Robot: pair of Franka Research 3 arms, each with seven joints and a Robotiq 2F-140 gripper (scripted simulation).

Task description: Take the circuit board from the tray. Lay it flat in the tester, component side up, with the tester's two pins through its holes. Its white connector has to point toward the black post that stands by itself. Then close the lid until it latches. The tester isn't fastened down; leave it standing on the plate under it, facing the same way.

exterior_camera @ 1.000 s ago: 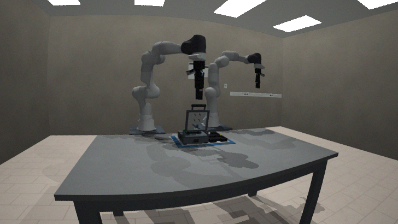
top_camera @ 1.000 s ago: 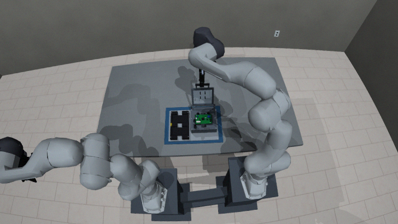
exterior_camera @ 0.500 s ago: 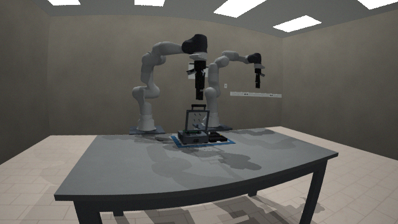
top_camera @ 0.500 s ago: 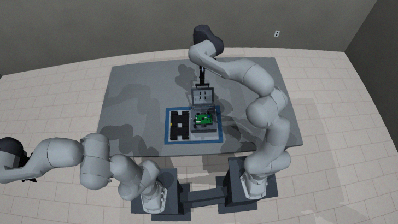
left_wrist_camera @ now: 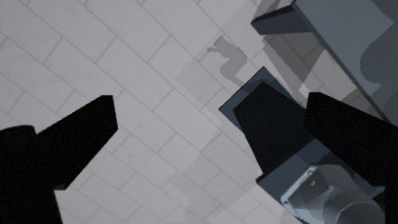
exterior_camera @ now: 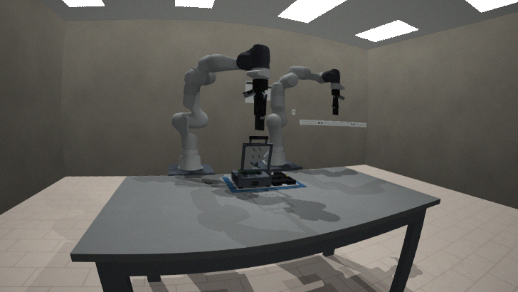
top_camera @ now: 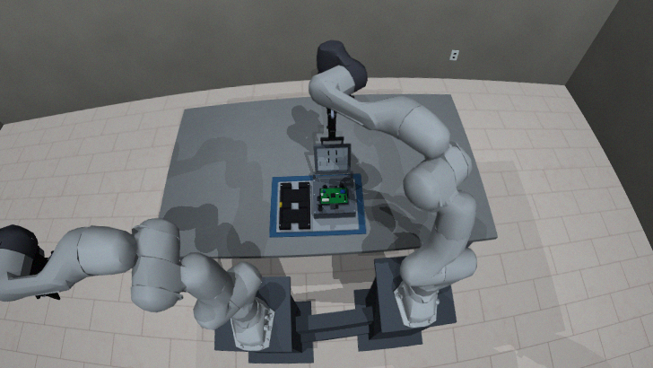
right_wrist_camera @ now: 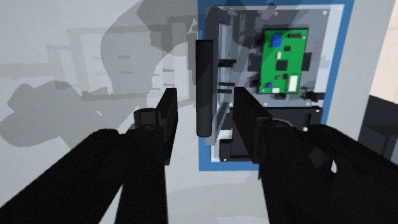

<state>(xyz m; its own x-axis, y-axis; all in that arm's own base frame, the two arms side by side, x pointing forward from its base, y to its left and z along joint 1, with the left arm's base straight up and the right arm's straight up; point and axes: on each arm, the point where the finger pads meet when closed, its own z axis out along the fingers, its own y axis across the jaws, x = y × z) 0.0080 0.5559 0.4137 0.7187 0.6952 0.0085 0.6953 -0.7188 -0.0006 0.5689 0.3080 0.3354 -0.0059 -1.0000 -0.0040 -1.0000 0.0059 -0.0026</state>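
My right hand is 150 mm above the clear lid and 20 mm past it. The rest, counted from my right hand: green circuit board (260 mm below, 150 mm behind, 20 mm to the left); then nest (260 mm below, 140 mm behind, 20 mm to the left); then black tray (320 mm below, 180 mm to the left, 140 mm behind).
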